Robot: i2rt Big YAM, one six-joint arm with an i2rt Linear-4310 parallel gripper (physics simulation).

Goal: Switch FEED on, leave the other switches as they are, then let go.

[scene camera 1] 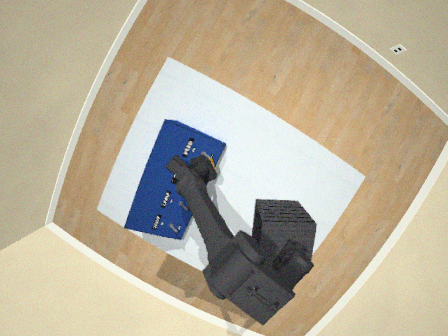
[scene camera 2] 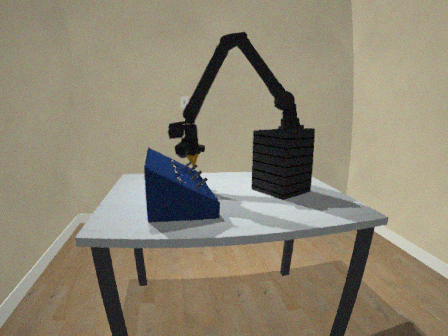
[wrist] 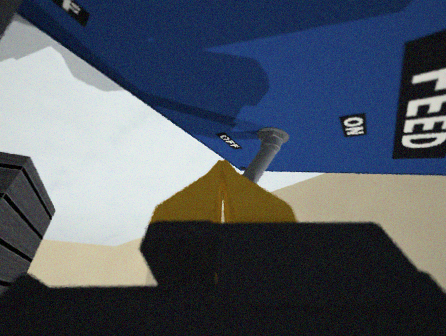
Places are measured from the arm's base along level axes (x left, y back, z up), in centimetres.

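Pixels of known places: gripper, fingertip midpoint: (scene camera 1: 211, 160) (scene camera 2: 194, 165) (wrist: 222, 167); arm's base at its link origin: (scene camera 1: 289, 256) (scene camera 2: 290, 129).
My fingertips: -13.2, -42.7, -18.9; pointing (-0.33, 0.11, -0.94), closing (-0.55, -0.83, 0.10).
Ahead of a thing's pixels: the offset from my fingertips to its top centre, as dx, dy, dz. "*": to the spot under its first point. Level surfaces: height alone.
The blue switch box (scene camera 1: 150, 175) (scene camera 2: 175, 197) (wrist: 320, 65) has a sloped face with grey levers. The FEED lever {-0.7, -2.3, +2.6} (scene camera 1: 205, 155) (wrist: 268, 152) leans toward its OFF label {* -0.8, -0.6, -2.9} (wrist: 229, 141), away from its ON label {* -0.2, -8.1, +1.1} (wrist: 353, 126). The FEED label {+0.0, -10.4, +2.7} (scene camera 1: 188, 148) (wrist: 422, 110) is beyond ON. My gripper (scene camera 1: 213, 162) (scene camera 2: 192, 161) (wrist: 222, 167) is shut and empty. Its yellow fingertips are at the lever's OFF side, and they hide the lever's free end in the wrist view; whether they touch is unclear. The LAMP lever {+23.2, -0.4, +2.6} (scene camera 1: 183, 205) and VALVE lever {+35.2, +0.6, +2.6} (scene camera 1: 173, 228) also show; the arm hides the DRIVE lever in scene camera 1.
The box stands on a white table {dz -10.5} (scene camera 1: 300, 165) (scene camera 2: 240, 230). The arm's black ribbed pedestal (scene camera 1: 285, 222) (scene camera 2: 283, 165) (wrist: 25, 200) stands at the other side of the table. The other levers stand in a row beside the FEED lever, along the sloped face.
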